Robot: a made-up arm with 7 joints. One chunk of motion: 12 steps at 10 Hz.
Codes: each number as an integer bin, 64 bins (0 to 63) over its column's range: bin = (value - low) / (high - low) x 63, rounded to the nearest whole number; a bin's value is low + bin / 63 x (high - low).
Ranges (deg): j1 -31..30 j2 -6..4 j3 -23..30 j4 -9..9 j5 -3..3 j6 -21..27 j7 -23..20
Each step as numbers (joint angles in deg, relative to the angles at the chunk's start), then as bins.
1 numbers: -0.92 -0.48 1.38 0.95 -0.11 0.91 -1.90
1 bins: 31 35 29 35 30 29 31
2 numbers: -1.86 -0.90 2.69 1.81 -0.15 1.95 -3.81
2 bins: 30 32 31 38 30 30 28
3 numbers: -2.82 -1.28 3.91 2.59 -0.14 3.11 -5.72
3 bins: 29 30 32 41 30 32 25
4 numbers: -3.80 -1.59 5.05 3.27 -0.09 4.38 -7.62
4 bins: 28 28 33 43 31 33 23
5 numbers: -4.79 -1.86 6.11 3.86 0.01 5.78 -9.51
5 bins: 27 26 35 45 32 35 20
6 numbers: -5.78 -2.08 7.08 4.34 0.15 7.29 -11.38
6 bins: 26 25 36 47 33 37 17
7 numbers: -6.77 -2.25 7.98 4.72 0.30 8.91 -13.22
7 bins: 25 24 37 48 35 39 14
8 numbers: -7.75 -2.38 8.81 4.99 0.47 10.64 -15.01
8 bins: 24 23 38 49 36 42 12
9 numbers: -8.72 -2.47 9.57 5.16 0.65 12.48 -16.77
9 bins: 23 22 39 50 38 44 9
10 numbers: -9.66 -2.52 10.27 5.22 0.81 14.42 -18.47
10 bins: 22 22 40 50 40 46 7
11 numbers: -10.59 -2.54 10.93 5.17 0.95 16.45 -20.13
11 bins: 21 22 40 50 41 49 4
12 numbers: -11.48 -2.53 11.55 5.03 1.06 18.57 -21.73
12 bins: 20 22 41 49 43 52 2
